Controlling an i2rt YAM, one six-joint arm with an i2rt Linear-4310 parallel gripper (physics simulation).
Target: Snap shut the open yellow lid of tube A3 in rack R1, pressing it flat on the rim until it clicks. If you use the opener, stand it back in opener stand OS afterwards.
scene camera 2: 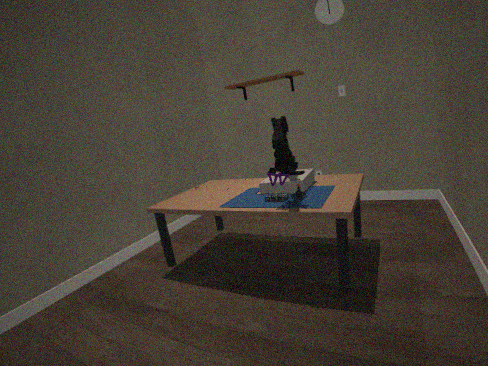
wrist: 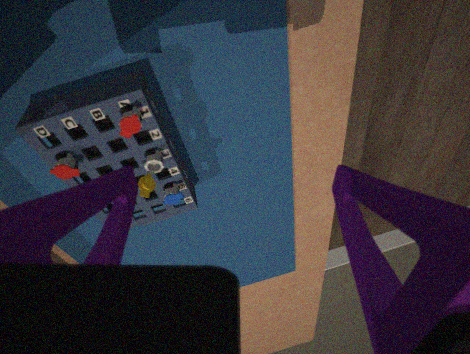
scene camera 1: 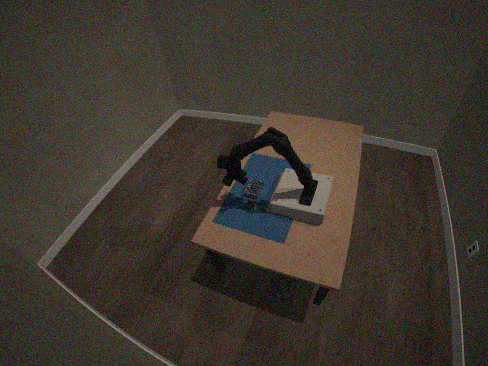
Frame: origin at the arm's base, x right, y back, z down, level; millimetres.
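Seen in the pictures: gripper, fingertip midpoint: (scene camera 2: 277, 185) (wrist: 234, 176) (scene camera 1: 237, 180); arm's base at its link origin: (scene camera 2: 290, 174) (scene camera 1: 308, 192).
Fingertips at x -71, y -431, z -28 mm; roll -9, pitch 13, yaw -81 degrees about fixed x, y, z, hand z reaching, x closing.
Offsets run from my fingertips to a thing's top centre. "spot": to the spot under its first point. Level surfaces: height alone.
The dark rack R1 {dx +53, dy +81, dz +54 mm} (scene camera 1: 254, 188) (scene camera 2: 276, 198) (wrist: 163, 120) stands on the blue mat, with columns A to D and rows 1 to 6 labelled. In the wrist view, tube A3 shows a pale round rim {spot: dx +43, dy +54, dz +75 mm} (wrist: 153, 166) beside the number 3. Its yellow lid {dx +46, dy +60, dz +56 mm} (wrist: 146, 185) stands open, off the rim, toward row 4. My gripper (scene camera 1: 235, 181) (scene camera 2: 278, 185) (wrist: 234, 176) is open and empty, above the rack's level. In the wrist view its left purple fingertip overlaps the rack close to the yellow lid, and the right one appears beyond the mat. The opener cannot be made out clearly.
Red-lidded tubes (wrist: 131, 126) (wrist: 65, 172) and a blue-lidded tube {dx +77, dy +50, dz +68 mm} (wrist: 174, 198) stand in the rack. A small dark upright object {dx -89, dy +115, dz +70 mm} (scene camera 1: 250, 205) (scene camera 2: 299, 193) is beside the rack on the mat {dz +110 mm} (scene camera 1: 250, 223) (scene camera 2: 320, 195). The arm's white base box (scene camera 1: 320, 217) is behind.
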